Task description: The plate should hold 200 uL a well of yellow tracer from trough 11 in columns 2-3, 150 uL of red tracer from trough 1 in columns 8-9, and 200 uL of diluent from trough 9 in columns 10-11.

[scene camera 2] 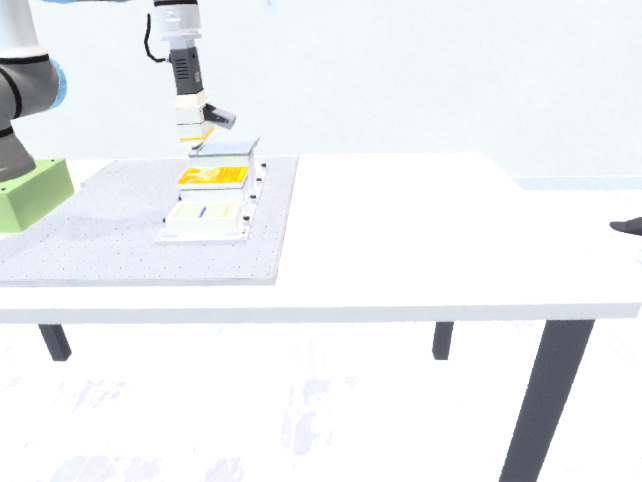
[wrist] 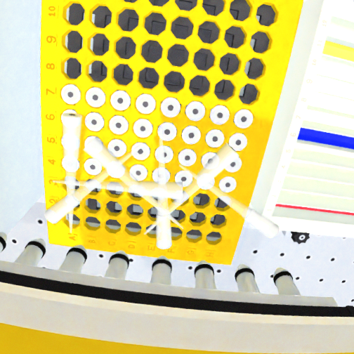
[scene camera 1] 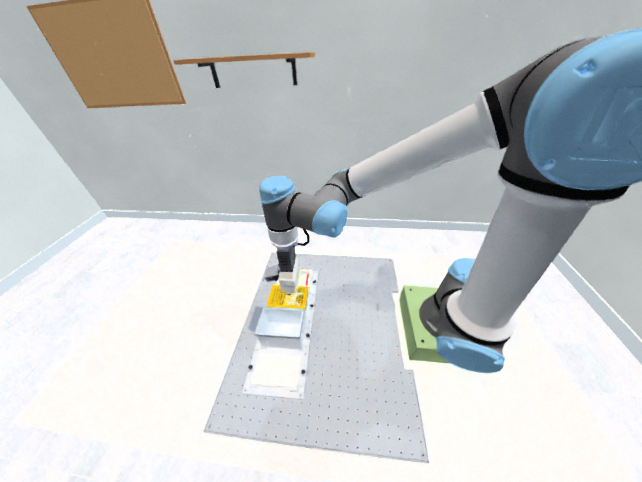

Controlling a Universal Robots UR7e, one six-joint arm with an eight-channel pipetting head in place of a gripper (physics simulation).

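My pipetting head (scene camera 1: 287, 288) (scene camera 2: 197, 145) (wrist: 162, 264) hangs above the yellow tip rack (scene camera 1: 272, 301) (scene camera 2: 238, 173) (wrist: 280, 45). Its nozzles are bare in the wrist view, with black rings and no tips. The rack has white tips standing in columns 4 to 7; columns 1 to 3 and 8 to 10 show dark open holes. Several loose tips (wrist: 162, 227) lie crisscross on top of it. The trough reservoir (scene camera 2: 204, 227) (wrist: 320, 172) beside it shows yellow, blue and red stripes. A pale flat plate (scene camera 1: 277, 369) lies at the near end of the row; its wells cannot be made out.
An open pale box (scene camera 1: 278, 342) (scene camera 2: 222, 148) with a slanted side panel stands between the rack and the plate. All stand on a perforated grey board (scene camera 1: 357, 404) (scene camera 2: 103, 259). The green arm base (scene camera 1: 412, 332) (scene camera 2: 46, 191) stands at the board's side.
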